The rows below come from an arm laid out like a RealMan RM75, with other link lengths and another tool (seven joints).
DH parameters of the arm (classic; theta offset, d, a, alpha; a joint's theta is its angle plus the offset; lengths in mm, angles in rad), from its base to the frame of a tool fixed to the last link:
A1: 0 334.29 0 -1.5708
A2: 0 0 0 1.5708
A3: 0 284.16 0 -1.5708
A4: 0 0 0 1.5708
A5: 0 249.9 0 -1.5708
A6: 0 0 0 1.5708
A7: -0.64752 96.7 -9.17 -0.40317
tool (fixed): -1.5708 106.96 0 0
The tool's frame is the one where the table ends.
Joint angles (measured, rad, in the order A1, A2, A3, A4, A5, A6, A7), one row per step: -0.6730 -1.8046 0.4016 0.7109 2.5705 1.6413 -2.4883; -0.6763 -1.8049 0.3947 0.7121 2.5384 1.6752 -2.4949; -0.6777 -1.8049 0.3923 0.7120 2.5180 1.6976 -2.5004; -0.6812 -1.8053 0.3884 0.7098 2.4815 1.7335 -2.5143; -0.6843 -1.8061 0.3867 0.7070 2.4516 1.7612 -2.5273; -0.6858 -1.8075 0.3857 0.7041 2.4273 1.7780 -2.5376; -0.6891 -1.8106 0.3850 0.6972 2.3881 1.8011 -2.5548; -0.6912 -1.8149 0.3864 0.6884 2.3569 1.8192 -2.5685; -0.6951 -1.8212 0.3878 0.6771 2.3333 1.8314 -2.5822; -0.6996 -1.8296 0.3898 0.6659 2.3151 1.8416 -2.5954; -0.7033 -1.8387 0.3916 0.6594 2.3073 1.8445 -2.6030; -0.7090 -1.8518 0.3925 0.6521 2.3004 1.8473 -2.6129; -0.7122 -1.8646 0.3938 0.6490 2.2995 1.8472 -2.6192; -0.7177 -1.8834 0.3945 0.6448 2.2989 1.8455 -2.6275; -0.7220 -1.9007 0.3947 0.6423 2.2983 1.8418 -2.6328
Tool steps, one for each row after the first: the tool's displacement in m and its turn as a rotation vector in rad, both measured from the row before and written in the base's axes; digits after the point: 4 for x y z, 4 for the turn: 0.0103 -0.0010 0.0015 -0.0055 -0.0474 -0.0141; 0.0062 -0.0012 0.0007 -0.0064 -0.0299 -0.0079; 0.0109 -0.0015 0.0012 -0.0104 -0.0536 -0.0110; 0.0088 -0.0012 0.0007 -0.0098 -0.0432 -0.0082; 0.0061 -0.0006 0.0004 -0.0046 -0.0328 -0.0048; 0.0096 -0.0005 0.0001 -0.0075 -0.0524 -0.0070; 0.0073 -0.0011 -0.0015 -0.0110 -0.0437 -0.0046; 0.0064 -0.0005 -0.0033 -0.0134 -0.0384 -0.0006; 0.0059 -0.0007 -0.0047 -0.0166 -0.0343 0.0009; 0.0037 -0.0002 -0.0050 -0.0120 -0.0192 0.0014; 0.0048 -0.0002 -0.0070 -0.0158 -0.0231 0.0024; 0.0029 -0.0006 -0.0067 -0.0129 -0.0131 0.0031; 0.0045 -0.0005 -0.0096 -0.0169 -0.0181 0.0039; 0.0038 -0.0004 -0.0084 -0.0119 -0.0145 0.0027
